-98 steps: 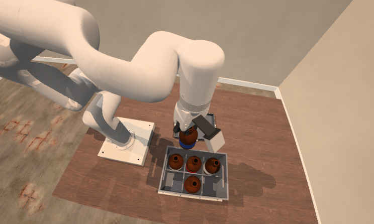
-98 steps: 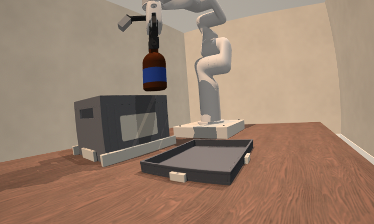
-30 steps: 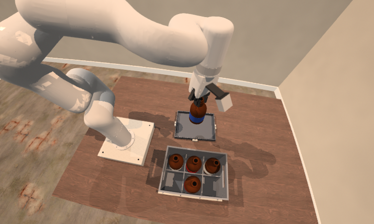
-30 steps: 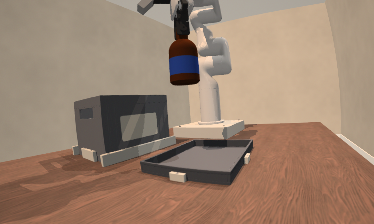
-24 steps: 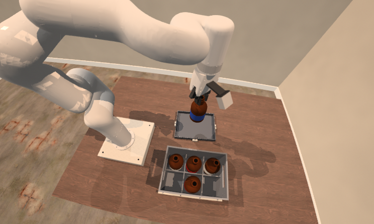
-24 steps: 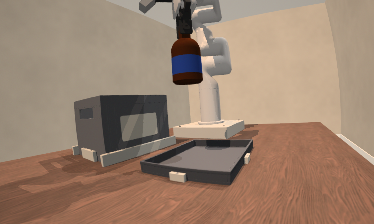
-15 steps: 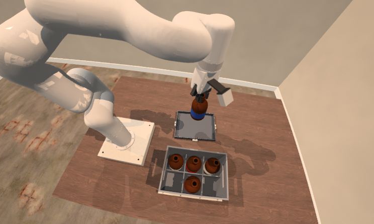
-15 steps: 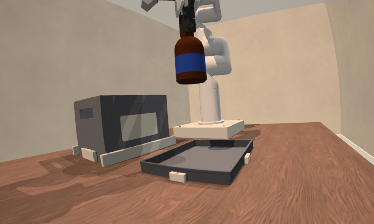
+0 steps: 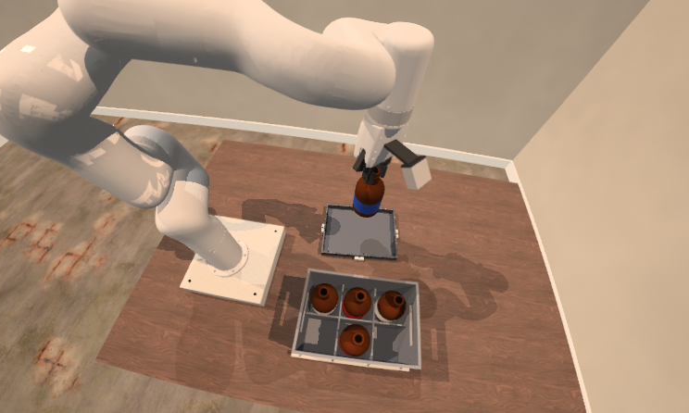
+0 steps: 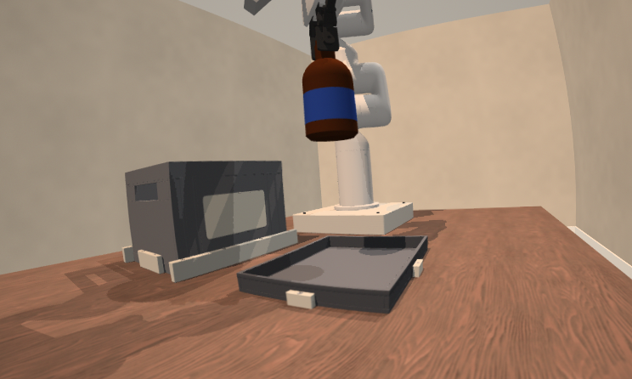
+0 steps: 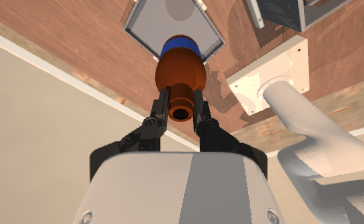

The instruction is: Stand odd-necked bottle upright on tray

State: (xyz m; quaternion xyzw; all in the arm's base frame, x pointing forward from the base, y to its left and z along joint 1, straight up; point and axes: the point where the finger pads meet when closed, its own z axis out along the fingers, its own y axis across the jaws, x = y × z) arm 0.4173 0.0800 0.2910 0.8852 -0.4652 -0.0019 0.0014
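Right now the dark tray is 320 mm below my hand, 10 mm to the left of it and 10 mm ahead of it. Also, from my hand: brown bottle (250 mm below, 240 mm to the right, 30 mm behind); then dark grey crate (280 mm to the right, 250 mm below, 40 mm behind).
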